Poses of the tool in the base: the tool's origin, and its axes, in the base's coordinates. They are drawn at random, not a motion.
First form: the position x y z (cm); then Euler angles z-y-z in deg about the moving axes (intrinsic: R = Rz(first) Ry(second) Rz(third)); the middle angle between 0 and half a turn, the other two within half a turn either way.
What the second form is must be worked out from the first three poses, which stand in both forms.
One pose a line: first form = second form
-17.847, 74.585, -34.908, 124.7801, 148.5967, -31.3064 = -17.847, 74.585, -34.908, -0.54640, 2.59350, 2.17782
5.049, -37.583, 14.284, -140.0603, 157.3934, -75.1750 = 5.049, -37.583, 14.284, -1.31205, 2.74703, -2.44451
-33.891, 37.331, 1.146, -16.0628, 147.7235, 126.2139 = -33.891, 37.331, 1.146, 2.20285, 2.57826, -0.28035
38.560, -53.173, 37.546, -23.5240, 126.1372, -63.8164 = 38.560, -53.173, 37.546, -1.11381, 2.20151, -0.41057
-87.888, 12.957, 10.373, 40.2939, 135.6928, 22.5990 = -87.888, 12.957, 10.373, 0.39443, 2.36829, 0.70326
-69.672, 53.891, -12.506, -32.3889, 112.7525, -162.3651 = -69.672, 53.891, -12.506, -2.83381, 1.96790, -0.56529
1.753, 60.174, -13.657, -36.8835, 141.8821, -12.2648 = 1.753, 60.174, -13.657, -0.21406, 2.47631, -0.64374
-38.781, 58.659, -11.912, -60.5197, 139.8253, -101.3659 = -38.781, 58.659, -11.912, -1.76917, 2.44041, -1.05627
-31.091, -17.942, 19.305, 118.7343, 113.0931, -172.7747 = -31.091, -17.942, 19.305, -3.01549, 1.97385, 2.07230
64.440, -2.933, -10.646, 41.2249, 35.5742, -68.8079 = 64.440, -2.933, -10.646, -1.20092, 0.62089, 0.71951
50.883, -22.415, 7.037, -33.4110, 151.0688, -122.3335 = 50.883, -22.415, 7.037, -2.13512, 2.63665, -0.58313
